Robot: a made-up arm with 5 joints.
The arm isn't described. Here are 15 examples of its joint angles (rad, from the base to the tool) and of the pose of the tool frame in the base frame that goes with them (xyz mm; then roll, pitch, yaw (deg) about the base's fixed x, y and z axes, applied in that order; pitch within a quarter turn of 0, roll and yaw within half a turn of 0).
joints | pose
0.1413 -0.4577 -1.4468 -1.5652 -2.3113 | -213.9 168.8 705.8 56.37 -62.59 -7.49
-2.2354 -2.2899 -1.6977 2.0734 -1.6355 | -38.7 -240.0 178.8 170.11 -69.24 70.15
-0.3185 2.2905 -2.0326 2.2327 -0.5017 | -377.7 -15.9 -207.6 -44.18 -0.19 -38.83
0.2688 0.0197 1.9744 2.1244 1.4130 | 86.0 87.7 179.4 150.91 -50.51 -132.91
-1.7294 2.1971 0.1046 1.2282 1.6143 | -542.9 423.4 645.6 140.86 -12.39 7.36
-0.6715 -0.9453 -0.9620 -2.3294 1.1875 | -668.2 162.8 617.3 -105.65 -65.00 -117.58
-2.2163 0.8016 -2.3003 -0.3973 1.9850 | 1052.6 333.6 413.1 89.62 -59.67 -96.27
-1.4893 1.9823 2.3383 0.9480 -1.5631 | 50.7 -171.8 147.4 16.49 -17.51 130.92
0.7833 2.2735 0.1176 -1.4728 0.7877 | 721.8 -56.2 8.7 85.35 -8.63 -43.62
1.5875 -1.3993 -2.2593 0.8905 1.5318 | -318.3 423.8 -65.7 11.25 46.24 -43.47
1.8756 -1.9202 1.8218 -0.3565 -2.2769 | 474.4 -597.2 486.5 48.04 49.89 -80.27
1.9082 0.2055 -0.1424 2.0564 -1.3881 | 589.0 -315.7 203.0 72.73 12.60 -134.44
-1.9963 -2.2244 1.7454 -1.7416 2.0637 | -69.9 105.4 1052.4 160.58 -46.47 51.23
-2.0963 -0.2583 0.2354 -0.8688 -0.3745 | -192.6 611.5 -174.8 18.45 19.70 -172.17
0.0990 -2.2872 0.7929 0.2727 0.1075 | -667.3 -296.8 660.8 -157.93 58.46 164.49
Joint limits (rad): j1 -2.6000..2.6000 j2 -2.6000..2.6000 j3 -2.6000..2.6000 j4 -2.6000..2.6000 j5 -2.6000..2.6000
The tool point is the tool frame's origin. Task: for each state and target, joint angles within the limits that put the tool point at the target. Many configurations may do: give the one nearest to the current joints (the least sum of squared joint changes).
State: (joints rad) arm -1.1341 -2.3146 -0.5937 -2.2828 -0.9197
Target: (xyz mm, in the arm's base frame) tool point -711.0 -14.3 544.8
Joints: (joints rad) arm -0.8603 -1.7832 -0.0939 -1.7610 -0.0608
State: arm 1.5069 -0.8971 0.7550 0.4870 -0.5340
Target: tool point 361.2 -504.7 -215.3
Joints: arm 1.7686 -0.6307 0.6302 0.4320 -0.2193
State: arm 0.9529 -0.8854 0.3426 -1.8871 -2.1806
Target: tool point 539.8 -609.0 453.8
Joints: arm 1.3519 -1.4099 0.9691 -1.4697 -2.6000
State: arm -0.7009 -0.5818 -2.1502 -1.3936 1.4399
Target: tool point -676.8 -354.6 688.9
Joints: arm 0.1278 -0.3694 -1.7163 -1.9238 1.0785
